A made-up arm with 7 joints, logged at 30 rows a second.
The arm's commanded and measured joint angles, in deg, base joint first. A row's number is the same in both.
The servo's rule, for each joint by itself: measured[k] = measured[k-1] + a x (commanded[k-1-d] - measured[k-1]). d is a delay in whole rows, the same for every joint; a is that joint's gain. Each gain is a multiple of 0.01, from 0.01 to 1. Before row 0 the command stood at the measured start. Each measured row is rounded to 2 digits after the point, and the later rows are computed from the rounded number. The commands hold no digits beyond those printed.
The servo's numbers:
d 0
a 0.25 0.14 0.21 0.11 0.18 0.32 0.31
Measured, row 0:
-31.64, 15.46, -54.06, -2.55, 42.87, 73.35, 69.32
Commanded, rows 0 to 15:
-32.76, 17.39, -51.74, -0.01, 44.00, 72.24, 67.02
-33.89, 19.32, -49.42, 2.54, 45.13, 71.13, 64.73
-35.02, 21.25, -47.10, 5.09, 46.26, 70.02, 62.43
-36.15, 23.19, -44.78, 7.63, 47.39, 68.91, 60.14
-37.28, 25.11, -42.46, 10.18, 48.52, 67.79, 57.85
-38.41, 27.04, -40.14, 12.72, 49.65, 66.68, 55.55
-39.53, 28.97, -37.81, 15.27, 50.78, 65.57, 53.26
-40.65, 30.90, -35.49, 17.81, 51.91, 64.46, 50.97
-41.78, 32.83, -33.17, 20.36, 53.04, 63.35, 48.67
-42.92, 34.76, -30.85, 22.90, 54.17, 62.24, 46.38
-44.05, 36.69, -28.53, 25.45, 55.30, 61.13, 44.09
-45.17, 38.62, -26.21, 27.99, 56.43, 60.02, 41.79
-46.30, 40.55, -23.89, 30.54, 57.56, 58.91, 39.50
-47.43, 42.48, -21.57, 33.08, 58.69, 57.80, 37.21
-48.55, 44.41, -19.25, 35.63, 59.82, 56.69, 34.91
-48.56, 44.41, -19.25, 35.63, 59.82, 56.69, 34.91
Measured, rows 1 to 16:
-31.92, 15.73, -53.57, -2.27, 43.07, 72.99, 68.61
-32.41, 16.23, -52.70, -1.74, 43.44, 72.39, 67.41
-33.06, 16.93, -51.52, -0.99, 43.95, 71.63, 65.87
-33.83, 17.81, -50.10, -0.04, 44.57, 70.76, 64.09
-34.69, 18.83, -48.50, 1.08, 45.28, 69.81, 62.16
-35.62, 19.98, -46.74, 2.36, 46.07, 68.81, 60.11
-36.60, 21.24, -44.86, 3.78, 46.92, 67.77, 57.99
-37.61, 22.59, -42.89, 5.32, 47.82, 66.71, 55.81
-38.65, 24.02, -40.85, 6.97, 48.76, 65.63, 53.60
-39.72, 25.52, -38.75, 8.72, 49.73, 64.55, 51.36
-40.80, 27.08, -36.60, 10.56, 50.73, 63.46, 49.11
-41.89, 28.70, -34.42, 12.48, 51.76, 62.36, 46.84
-42.99, 30.36, -32.21, 14.47, 52.80, 61.26, 44.56
-44.10, 32.06, -29.98, 16.52, 53.86, 60.15, 42.28
-45.21, 33.79, -27.73, 18.62, 54.93, 59.04, 40.00
-46.05, 35.28, -25.95, 20.49, 55.81, 58.29, 38.42

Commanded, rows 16 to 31:
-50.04, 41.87, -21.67, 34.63, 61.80, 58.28, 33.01
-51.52, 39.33, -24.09, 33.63, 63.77, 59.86, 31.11
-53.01, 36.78, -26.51, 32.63, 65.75, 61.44, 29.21
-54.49, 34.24, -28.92, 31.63, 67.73, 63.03, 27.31
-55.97, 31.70, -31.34, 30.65, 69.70, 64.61, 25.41
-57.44, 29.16, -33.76, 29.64, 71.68, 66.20, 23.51
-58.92, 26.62, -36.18, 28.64, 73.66, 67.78, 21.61
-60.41, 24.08, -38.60, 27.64, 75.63, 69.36, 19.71
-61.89, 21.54, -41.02, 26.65, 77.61, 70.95, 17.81
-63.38, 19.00, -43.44, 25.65, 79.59, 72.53, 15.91
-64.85, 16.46, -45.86, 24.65, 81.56, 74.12, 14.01
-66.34, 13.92, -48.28, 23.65, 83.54, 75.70, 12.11
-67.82, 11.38, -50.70, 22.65, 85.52, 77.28, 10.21
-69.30, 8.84, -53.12, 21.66, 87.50, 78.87, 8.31
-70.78, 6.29, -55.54, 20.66, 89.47, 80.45, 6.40
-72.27, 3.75, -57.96, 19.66, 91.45, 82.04, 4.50
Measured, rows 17 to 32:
-47.05, 36.20, -25.05, 22.05, 56.89, 58.29, 36.74
-48.17, 36.64, -24.85, 23.32, 58.13, 58.79, 34.99
-49.38, 36.66, -25.20, 24.34, 59.50, 59.64, 33.20
-50.66, 36.32, -25.98, 25.14, 60.98, 60.72, 31.37
-51.99, 35.67, -27.11, 25.75, 62.55, 61.96, 29.52
-53.35, 34.76, -28.51, 26.18, 64.19, 63.32, 27.66
-54.74, 33.62, -30.12, 26.45, 65.89, 64.75, 25.78
-56.16, 32.28, -31.90, 26.58, 67.64, 66.23, 23.90
-57.59, 30.78, -33.82, 26.59, 69.43, 67.74, 22.01
-59.04, 29.13, -35.84, 26.49, 71.26, 69.27, 20.12
-60.49, 27.36, -37.94, 26.29, 73.11, 70.82, 18.23
-61.95, 25.48, -40.11, 26.00, 74.99, 72.38, 16.33
-63.42, 23.51, -42.33, 25.63, 76.89, 73.95, 14.43
-64.89, 21.46, -44.60, 25.19, 78.80, 75.52, 12.53
-66.36, 19.34, -46.90, 24.69, 80.72, 77.10, 10.63
-67.84, 17.16, -49.22, 24.14, 82.65, 78.68, 8.73

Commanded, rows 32 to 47:
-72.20, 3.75, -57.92, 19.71, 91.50, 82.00, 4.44
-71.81, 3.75, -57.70, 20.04, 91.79, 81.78, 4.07
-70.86, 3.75, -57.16, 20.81, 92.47, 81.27, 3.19
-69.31, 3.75, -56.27, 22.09, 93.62, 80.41, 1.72
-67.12, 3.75, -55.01, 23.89, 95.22, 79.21, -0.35
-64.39, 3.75, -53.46, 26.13, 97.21, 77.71, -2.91
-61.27, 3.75, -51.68, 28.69, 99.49, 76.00, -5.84
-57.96, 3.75, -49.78, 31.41, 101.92, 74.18, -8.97
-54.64, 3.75, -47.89, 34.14, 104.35, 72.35, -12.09
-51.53, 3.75, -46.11, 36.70, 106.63, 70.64, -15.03
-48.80, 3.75, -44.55, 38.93, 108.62, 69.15, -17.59
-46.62, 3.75, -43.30, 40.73, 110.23, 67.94, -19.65
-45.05, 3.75, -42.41, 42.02, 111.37, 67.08, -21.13
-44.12, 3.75, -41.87, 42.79, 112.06, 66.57, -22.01
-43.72, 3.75, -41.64, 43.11, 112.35, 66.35, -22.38
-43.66, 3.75, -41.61, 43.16, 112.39, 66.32, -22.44
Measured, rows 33 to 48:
-68.93, 15.28, -51.05, 23.65, 84.24, 79.74, 7.40
-69.65, 13.67, -52.45, 23.25, 85.60, 80.39, 6.37
-69.95, 12.28, -53.44, 22.98, 86.84, 80.67, 5.38
-69.79, 11.09, -54.03, 22.88, 88.06, 80.59, 4.25
-69.12, 10.06, -54.24, 22.99, 89.35, 80.15, 2.82
-67.94, 9.18, -54.08, 23.34, 90.76, 79.37, 1.04
-66.27, 8.42, -53.58, 23.93, 92.33, 78.29, -1.09
-64.19, 7.77, -52.78, 24.75, 94.06, 76.97, -3.53
-61.80, 7.21, -51.75, 25.78, 95.91, 75.49, -6.18
-59.23, 6.73, -50.57, 26.98, 97.84, 73.94, -8.92
-56.62, 6.31, -49.31, 28.29, 99.78, 72.41, -11.61
-54.12, 5.95, -48.05, 29.66, 101.66, 70.98, -14.10
-51.85, 5.64, -46.87, 31.02, 103.41, 69.73, -16.28
-49.92, 5.38, -45.82, 32.31, 104.97, 68.72, -18.06
-48.37, 5.15, -44.94, 33.50, 106.30, 67.96, -19.40
-47.19, 4.95, -44.24, 34.56, 107.40, 67.44, -20.34

